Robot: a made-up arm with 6 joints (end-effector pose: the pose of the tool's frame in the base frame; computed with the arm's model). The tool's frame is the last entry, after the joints.
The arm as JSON. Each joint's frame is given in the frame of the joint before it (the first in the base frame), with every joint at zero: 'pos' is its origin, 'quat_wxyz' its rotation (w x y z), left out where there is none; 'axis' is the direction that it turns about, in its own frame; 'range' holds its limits. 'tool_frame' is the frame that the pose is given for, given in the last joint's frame.
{
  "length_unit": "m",
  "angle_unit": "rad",
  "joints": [
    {
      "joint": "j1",
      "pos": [
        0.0,
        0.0,
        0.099
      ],
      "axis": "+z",
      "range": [
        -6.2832,
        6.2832
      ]
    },
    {
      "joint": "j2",
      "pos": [
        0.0,
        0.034,
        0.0
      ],
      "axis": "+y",
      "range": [
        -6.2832,
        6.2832
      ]
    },
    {
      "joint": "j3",
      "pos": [
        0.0,
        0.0,
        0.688
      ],
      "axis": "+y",
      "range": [
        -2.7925,
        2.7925
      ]
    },
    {
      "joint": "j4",
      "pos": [
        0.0,
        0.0,
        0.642
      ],
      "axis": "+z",
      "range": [
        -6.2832,
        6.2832
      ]
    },
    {
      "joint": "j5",
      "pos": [
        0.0,
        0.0,
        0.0
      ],
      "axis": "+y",
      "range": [
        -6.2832,
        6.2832
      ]
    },
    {
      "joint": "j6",
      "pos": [
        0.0,
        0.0,
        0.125
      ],
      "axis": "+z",
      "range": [
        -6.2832,
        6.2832
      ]
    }
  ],
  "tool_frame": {
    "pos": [
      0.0,
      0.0,
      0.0
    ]
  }
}
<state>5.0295 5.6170 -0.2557 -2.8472 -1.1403 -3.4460</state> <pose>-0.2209 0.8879 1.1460 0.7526 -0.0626 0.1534 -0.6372</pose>
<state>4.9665 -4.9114 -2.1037 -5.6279 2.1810 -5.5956</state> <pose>0.1822 -0.3181 0.7136 0.6855 0.3566 0.6073 -0.1844</pose>
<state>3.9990 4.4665 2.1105 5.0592 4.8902 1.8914</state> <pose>0.4502 0.2915 0.5793 0.6100 -0.1596 0.5843 -0.5109</pose>
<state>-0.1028 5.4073 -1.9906 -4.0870 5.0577 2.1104</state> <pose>-0.7828 0.0191 -0.1003 0.6240 0.6536 -0.4011 -0.1504</pose>
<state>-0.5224 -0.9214 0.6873 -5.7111 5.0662 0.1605</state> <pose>-0.7105 0.3750 1.1588 0.7508 -0.0877 -0.6444 0.1155</pose>
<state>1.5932 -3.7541 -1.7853 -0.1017 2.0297 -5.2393</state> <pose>-0.0422 0.8741 -0.1077 0.0850 -0.2370 0.9533 0.1668</pose>
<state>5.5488 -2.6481 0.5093 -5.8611 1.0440 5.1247</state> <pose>-0.6698 0.7102 -0.8030 0.4846 -0.0976 -0.5416 -0.6799</pose>
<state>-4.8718 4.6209 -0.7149 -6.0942 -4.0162 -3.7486</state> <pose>-0.2326 -1.1192 -0.3042 0.3298 0.0876 0.0097 -0.9399</pose>
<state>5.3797 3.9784 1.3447 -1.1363 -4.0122 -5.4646</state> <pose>-0.6279 0.7118 -0.0069 0.6686 0.7400 -0.0729 -0.0043</pose>
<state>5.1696 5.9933 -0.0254 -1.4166 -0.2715 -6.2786</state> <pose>-0.1331 0.4226 1.4815 0.2756 -0.1044 -0.1938 -0.9357</pose>
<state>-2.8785 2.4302 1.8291 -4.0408 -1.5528 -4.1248</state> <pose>0.1418 0.1043 -0.6342 0.2208 -0.0770 0.4673 0.8526</pose>
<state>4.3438 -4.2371 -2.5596 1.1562 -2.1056 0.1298</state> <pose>-0.1646 -0.2472 0.2666 0.4342 -0.4960 -0.7490 0.0661</pose>
